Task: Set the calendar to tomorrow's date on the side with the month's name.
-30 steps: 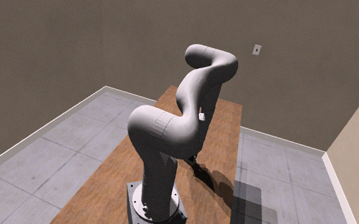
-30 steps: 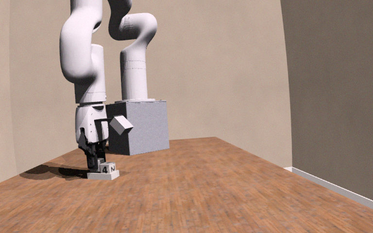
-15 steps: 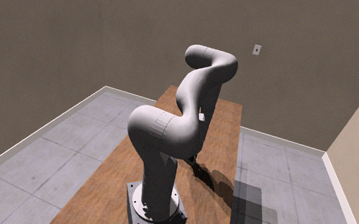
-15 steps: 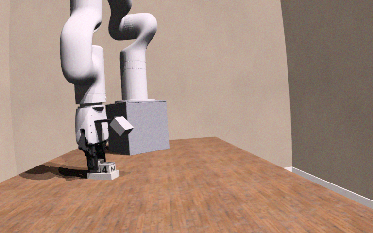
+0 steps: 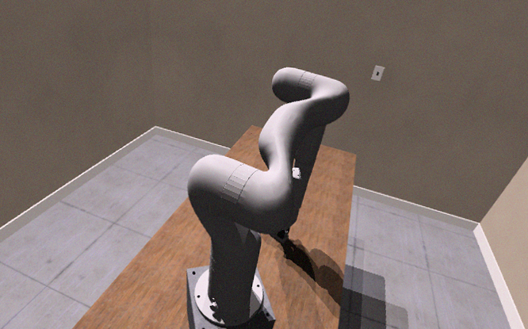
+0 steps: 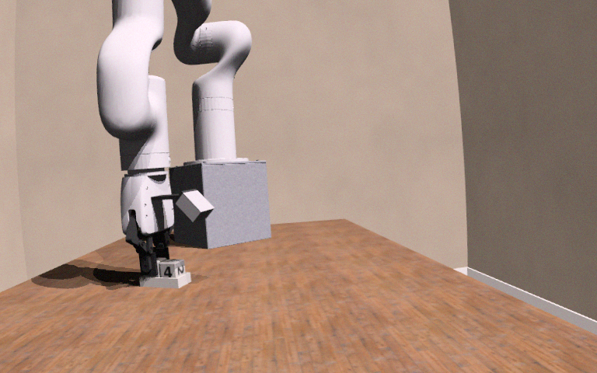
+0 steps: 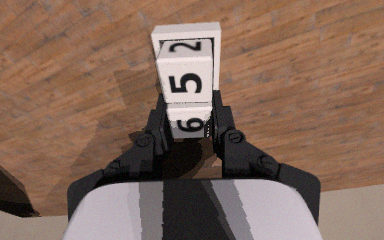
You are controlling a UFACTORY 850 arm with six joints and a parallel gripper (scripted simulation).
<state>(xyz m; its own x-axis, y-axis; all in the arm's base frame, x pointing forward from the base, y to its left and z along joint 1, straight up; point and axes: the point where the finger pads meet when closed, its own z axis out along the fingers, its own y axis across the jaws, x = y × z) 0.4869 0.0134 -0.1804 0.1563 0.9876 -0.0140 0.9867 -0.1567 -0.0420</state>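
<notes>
Now: hand 20 mm to the right of the white calendar tray and 30 mm above it.
</notes>
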